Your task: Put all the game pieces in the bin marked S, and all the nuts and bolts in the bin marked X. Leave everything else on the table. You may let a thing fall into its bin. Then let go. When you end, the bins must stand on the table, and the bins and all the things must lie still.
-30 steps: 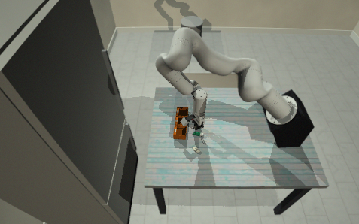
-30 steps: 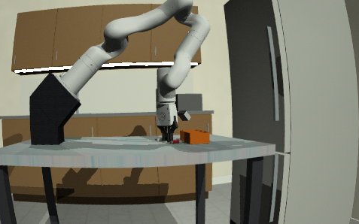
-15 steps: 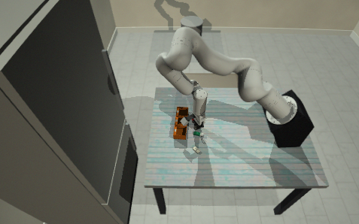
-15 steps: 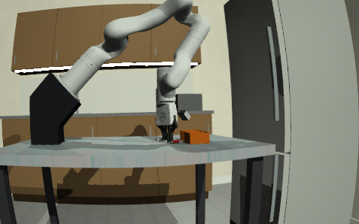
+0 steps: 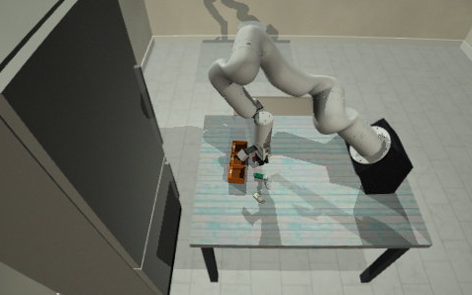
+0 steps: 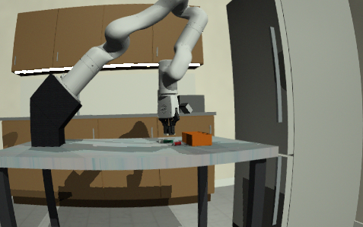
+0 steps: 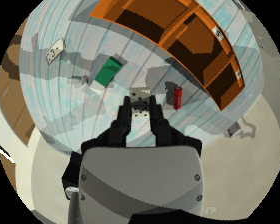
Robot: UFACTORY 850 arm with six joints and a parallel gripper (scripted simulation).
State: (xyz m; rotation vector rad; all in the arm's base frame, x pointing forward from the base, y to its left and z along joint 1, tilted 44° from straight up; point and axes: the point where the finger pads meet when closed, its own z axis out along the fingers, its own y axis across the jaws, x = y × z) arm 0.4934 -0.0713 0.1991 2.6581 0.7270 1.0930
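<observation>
My hand is 12 cm short of the orange bin, 2 cm to the left of it and 4 cm above it. Round my hand: bolt (3 cm behind, 11 cm to the left, 6 cm below); then red piece (2 cm ahead, 7 cm to the right, 6 cm below); then green piece (1 cm behind, 7 cm to the left, 6 cm below).
</observation>
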